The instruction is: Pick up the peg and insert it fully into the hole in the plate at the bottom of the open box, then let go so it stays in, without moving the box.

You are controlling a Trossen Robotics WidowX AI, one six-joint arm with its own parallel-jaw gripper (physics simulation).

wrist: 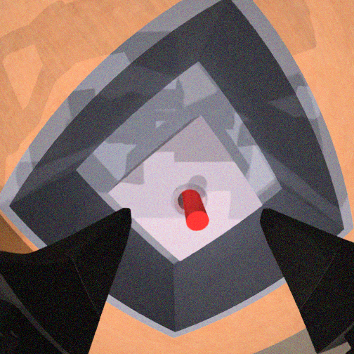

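The red peg (194,210) stands in the hole in the pale plate (150,200) at the bottom of the open grey box (175,295). Its bright top end faces the camera and leans toward the lower part of the view. A darker ring of the hole shows around its lower end; how deep it sits cannot be told. My gripper (197,215) is wide open, one black finger at the left and one at the right, with the peg between them and touching neither.
The box's dark walls rise around the plate on all sides. A grey floor strip lies between plate and walls. Orange wood-like table (30,115) surrounds the box, with shadows at the upper left.
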